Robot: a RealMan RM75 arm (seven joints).
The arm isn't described. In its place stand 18 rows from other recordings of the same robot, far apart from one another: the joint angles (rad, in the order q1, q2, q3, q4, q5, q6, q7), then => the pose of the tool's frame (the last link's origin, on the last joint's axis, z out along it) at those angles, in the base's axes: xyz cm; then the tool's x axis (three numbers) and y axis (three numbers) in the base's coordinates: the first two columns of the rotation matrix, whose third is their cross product.
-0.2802, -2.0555, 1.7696, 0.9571, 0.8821, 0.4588, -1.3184 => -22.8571 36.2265 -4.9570 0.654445 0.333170 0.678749 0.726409 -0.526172 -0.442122
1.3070, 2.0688, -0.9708, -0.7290, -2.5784, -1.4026, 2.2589 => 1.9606 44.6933 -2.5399 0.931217 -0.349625 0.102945 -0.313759 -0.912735 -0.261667
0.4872, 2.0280, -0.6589, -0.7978, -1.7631, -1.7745, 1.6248 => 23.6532 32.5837 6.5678 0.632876 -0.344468 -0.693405 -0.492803 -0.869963 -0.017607
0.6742, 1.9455, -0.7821, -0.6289, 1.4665, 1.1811, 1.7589 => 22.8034 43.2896 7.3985 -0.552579 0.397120 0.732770 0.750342 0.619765 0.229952
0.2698, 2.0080, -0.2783, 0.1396, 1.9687, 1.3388, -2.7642 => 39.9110 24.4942 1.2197 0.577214 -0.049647 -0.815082 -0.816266 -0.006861 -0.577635
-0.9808, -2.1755, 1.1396, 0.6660, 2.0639, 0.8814, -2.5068 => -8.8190 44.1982 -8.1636 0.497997 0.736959 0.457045 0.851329 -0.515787 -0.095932
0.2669, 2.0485, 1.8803, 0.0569, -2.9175, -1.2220, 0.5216 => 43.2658 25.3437 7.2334 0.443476 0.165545 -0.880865 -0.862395 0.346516 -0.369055
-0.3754, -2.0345, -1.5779, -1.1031, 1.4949, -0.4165, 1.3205 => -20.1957 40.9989 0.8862 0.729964 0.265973 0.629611 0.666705 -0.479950 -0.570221
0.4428, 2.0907, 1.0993, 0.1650, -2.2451, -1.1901, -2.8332 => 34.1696 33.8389 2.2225 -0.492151 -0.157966 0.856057 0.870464 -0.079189 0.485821
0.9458, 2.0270, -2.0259, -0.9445, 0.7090, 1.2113, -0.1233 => 14.1939 36.2947 -10.6543 0.681350 -0.622211 0.385507 -0.422879 -0.764508 -0.486519
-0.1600, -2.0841, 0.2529, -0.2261, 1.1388, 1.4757, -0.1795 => -38.6909 19.2225 -2.0193 0.606353 0.017408 0.795005 0.791542 0.082521 -0.605518
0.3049, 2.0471, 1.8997, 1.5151, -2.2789, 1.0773, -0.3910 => 21.1718 37.0299 7.5665 0.525060 -0.644342 -0.556000 -0.844882 -0.316031 -0.431623
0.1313, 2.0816, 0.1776, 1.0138, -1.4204, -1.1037, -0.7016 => 24.4104 19.8206 -13.5659 0.626890 -0.302940 -0.717800 -0.771289 -0.111112 -0.626711
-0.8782, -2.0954, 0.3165, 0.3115, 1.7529, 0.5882, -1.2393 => -25.7763 47.0171 0.3462 0.557311 0.361200 0.747622 0.830224 -0.229921 -0.507804
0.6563, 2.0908, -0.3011, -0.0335, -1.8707, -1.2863, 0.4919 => 25.0339 33.9841 -7.2594 0.784801 0.020482 -0.619409 -0.372336 -0.783390 -0.497660
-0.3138, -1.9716, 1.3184, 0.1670, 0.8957, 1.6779, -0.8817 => -30.5591 25.1274 -0.0373 0.486031 0.156921 0.859738 0.590552 -0.784137 -0.190731
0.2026, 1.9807, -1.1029, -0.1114, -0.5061, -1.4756, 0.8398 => 38.6138 24.7504 6.0385 0.363691 0.050613 -0.930143 -0.905864 -0.213514 -0.365816
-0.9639, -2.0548, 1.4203, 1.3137, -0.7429, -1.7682, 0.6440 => -5.1169 35.7701 -1.0700 0.895433 0.297305 -0.331375 0.261879 -0.953686 -0.147991
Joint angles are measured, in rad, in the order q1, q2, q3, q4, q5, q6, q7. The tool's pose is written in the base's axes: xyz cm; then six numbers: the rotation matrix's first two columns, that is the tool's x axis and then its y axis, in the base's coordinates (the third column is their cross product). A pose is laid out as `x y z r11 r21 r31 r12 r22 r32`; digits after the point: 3 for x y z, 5 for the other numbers.
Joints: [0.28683 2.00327 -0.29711 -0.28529 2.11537 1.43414 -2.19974]
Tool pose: 39.020 27.811 13.481 0.36799 0.29315 -0.88241 -0.91208 -0.07075 -0.40387
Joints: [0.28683 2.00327 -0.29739 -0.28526 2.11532 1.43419 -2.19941]
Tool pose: 39.017 27.813 13.476 0.36771 0.29294 -0.88260 -0.91216 -0.07111 -0.40363
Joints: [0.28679 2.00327 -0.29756 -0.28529 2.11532 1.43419 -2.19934]
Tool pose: 39.016 27.813 13.474 0.36770 0.29283 -0.88264 -0.91215 -0.07122 -0.40362
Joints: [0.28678 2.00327 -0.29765 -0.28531 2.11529 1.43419 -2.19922]
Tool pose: 39.016 27.813 13.473 0.36762 0.29274 -0.88270 -0.91217 -0.07133 -0.40355
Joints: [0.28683 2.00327 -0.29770 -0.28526 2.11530 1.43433 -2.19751]
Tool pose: 39.012 27.815 13.472 0.36600 0.29267 -0.88340 -0.91279 -0.07201 -0.40203
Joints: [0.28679 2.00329 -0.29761 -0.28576 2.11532 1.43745 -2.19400]
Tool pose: 38.968 27.804 13.492 0.36279 0.29443 -0.88414 -0.91344 -0.07539 -0.39992
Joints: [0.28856 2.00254 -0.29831 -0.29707 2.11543 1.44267 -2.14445]
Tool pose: 38.782 27.911 13.791 0.32482 0.29834 -0.89749 -0.92507 -0.09726 -0.36714
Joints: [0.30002 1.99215 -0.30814 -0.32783 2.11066 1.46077 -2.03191]
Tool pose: 38.002 28.522 14.786 0.24821 0.30092 -0.92078 -0.93663 -0.16800 -0.30739
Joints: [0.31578 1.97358 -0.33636 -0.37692 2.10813 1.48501 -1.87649]
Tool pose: 36.714 29.447 16.265 0.15244 0.28210 -0.94720 -0.93348 -0.27369 -0.23175
